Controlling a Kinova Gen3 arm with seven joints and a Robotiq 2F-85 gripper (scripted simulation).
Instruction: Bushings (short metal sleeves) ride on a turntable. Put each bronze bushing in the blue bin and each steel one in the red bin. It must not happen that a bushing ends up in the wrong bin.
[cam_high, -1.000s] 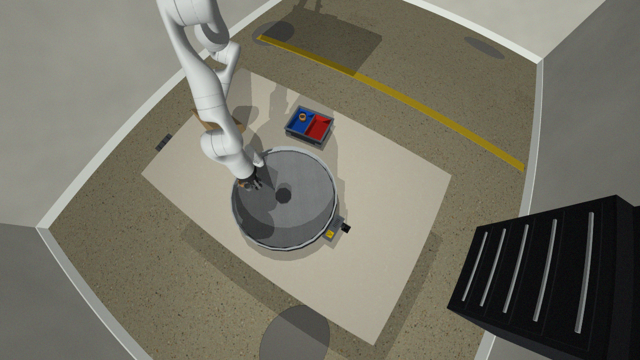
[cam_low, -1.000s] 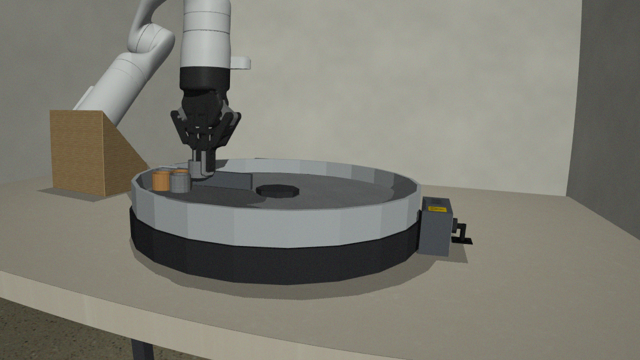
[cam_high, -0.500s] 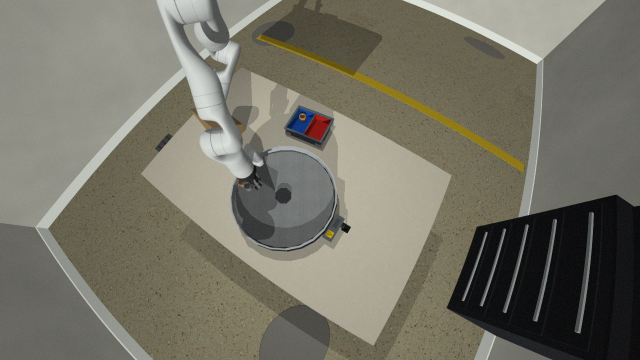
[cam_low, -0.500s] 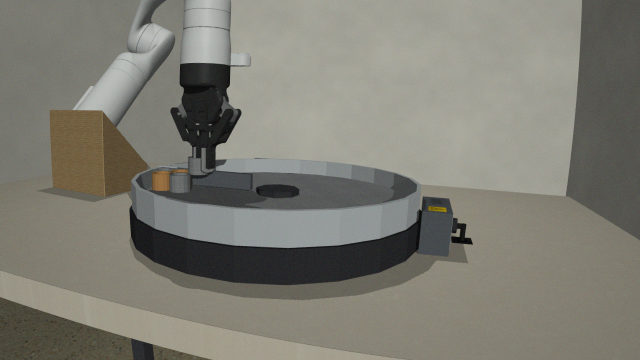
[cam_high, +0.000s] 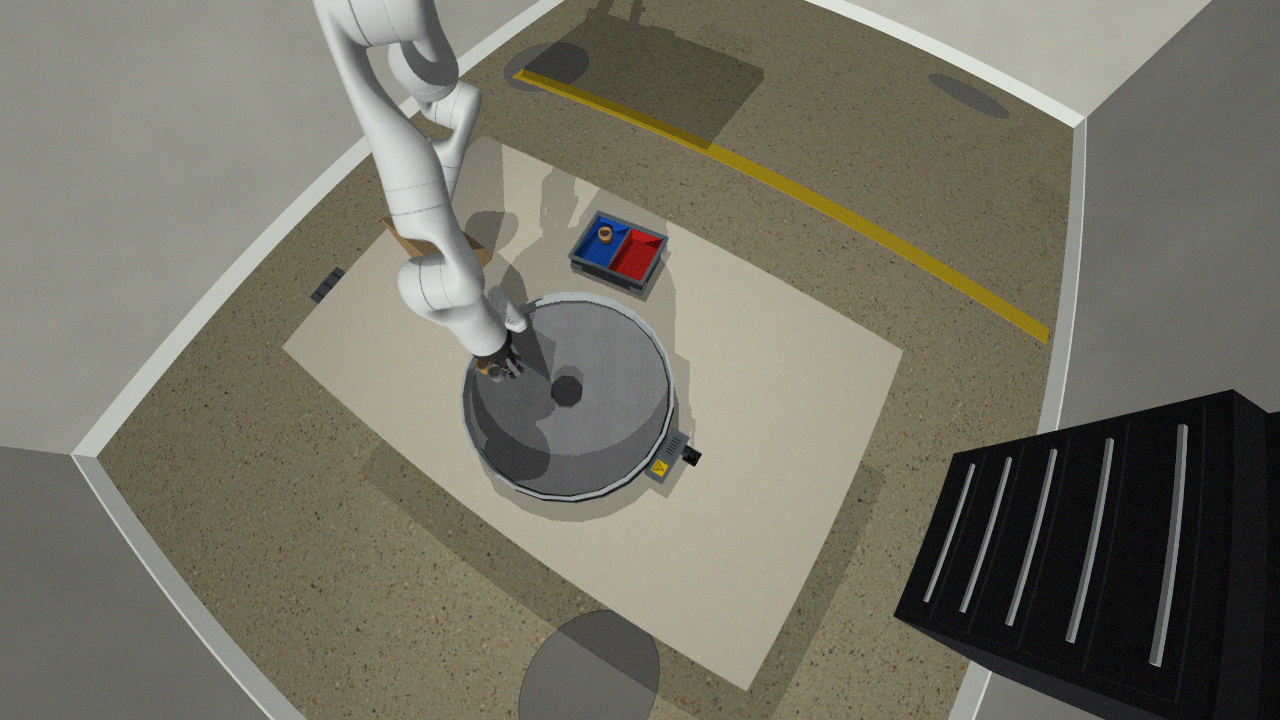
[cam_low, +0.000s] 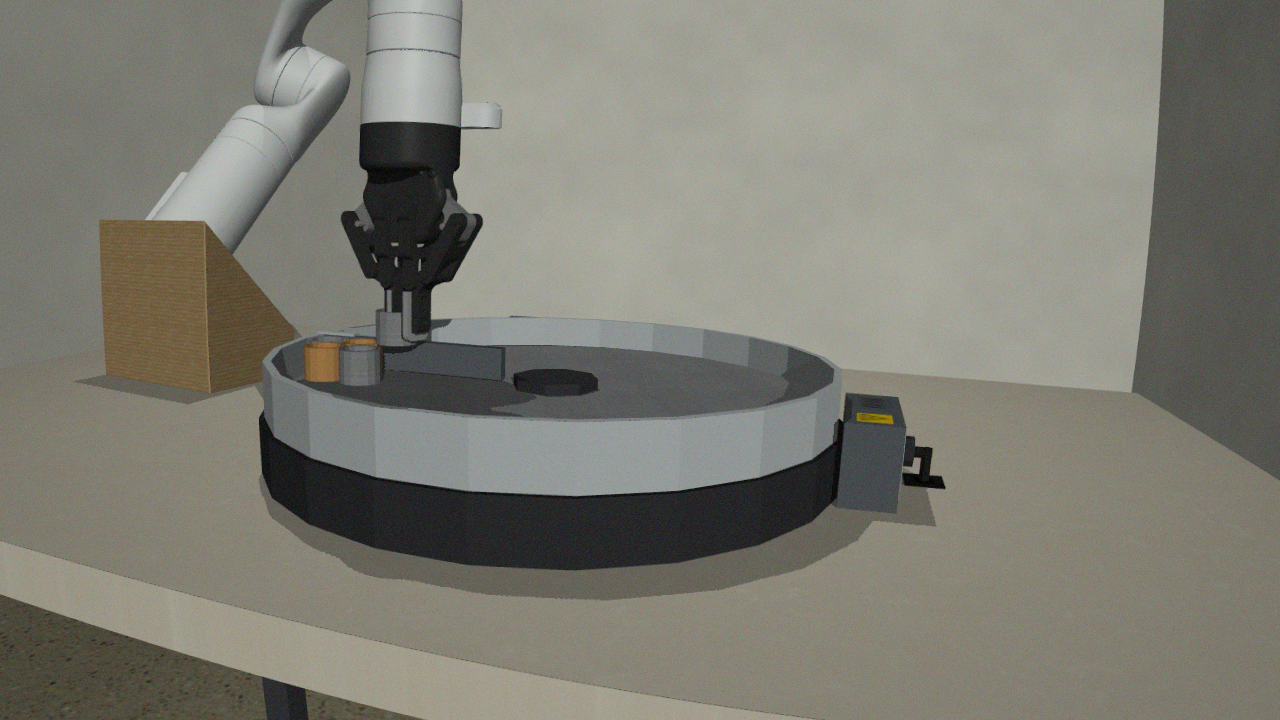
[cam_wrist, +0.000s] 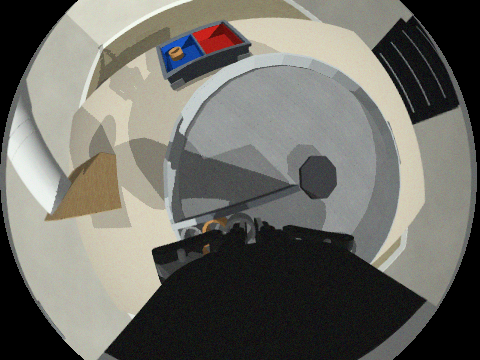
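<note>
Right now the grey turntable is 110 mm ahead of my hand, 50 mm below it and 20 mm to the left of it.
</note>
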